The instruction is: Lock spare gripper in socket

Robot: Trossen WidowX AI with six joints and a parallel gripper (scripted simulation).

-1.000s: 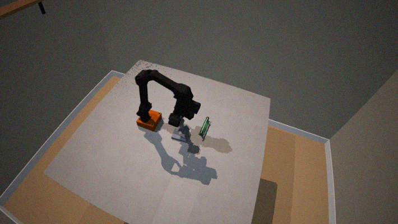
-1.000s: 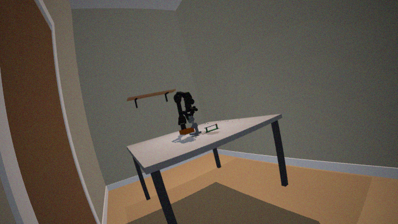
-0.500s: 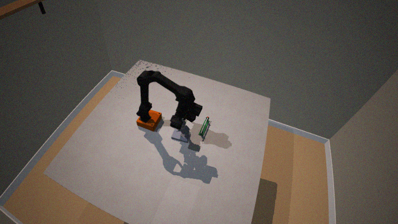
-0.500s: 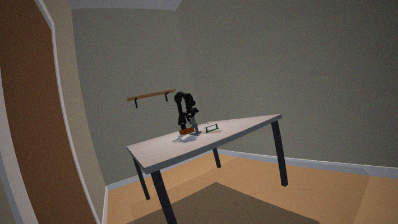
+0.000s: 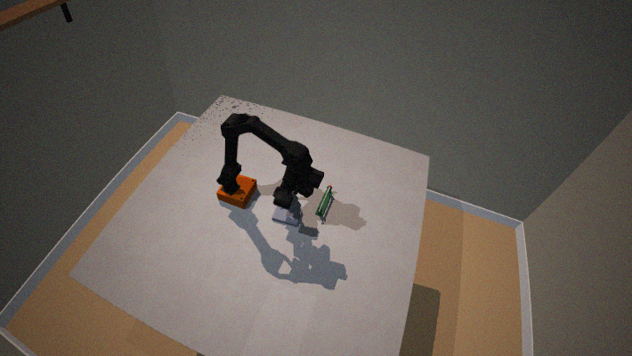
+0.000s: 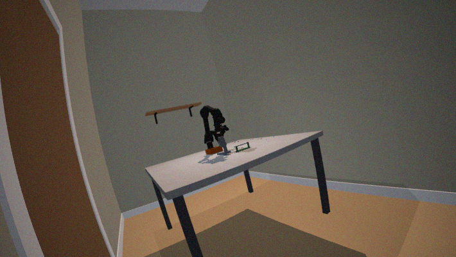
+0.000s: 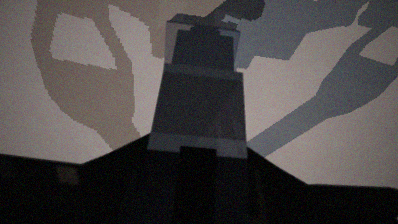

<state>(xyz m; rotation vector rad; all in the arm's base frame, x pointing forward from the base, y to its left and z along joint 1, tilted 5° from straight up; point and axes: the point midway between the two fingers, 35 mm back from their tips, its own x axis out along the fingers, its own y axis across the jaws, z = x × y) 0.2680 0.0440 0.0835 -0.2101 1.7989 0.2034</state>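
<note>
The spare gripper lies 10 mm ahead of my gripper tip. Also, from my gripper tip: green pin rest: 150 mm to the left, 110 mm ahead, 100 mm below; then mount: 70 mm below, 20 mm ahead, 10 mm to the left.
</note>
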